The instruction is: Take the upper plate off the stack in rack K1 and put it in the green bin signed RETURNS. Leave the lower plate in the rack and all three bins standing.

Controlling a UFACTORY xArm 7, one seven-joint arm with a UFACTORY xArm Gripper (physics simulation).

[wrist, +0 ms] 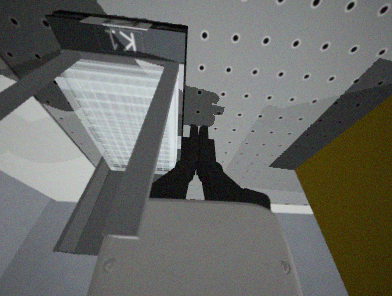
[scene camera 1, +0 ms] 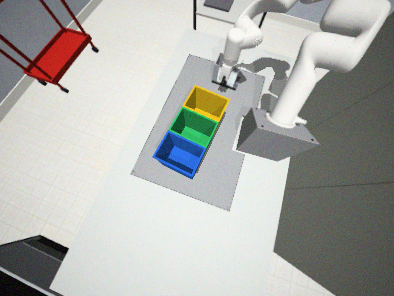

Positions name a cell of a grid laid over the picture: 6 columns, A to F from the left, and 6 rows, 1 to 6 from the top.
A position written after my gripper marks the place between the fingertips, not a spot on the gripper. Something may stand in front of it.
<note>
I see my gripper (wrist: D3), a yellow bin (scene camera 1: D3), a green bin (scene camera 1: C3) and a blue bin (scene camera 1: C4).
The yellow bin also shows in the wrist view (wrist: F4). The wrist view does not show the green bin: it is out of frame. The wrist view misses the blue bin: it is out of frame.
</note>
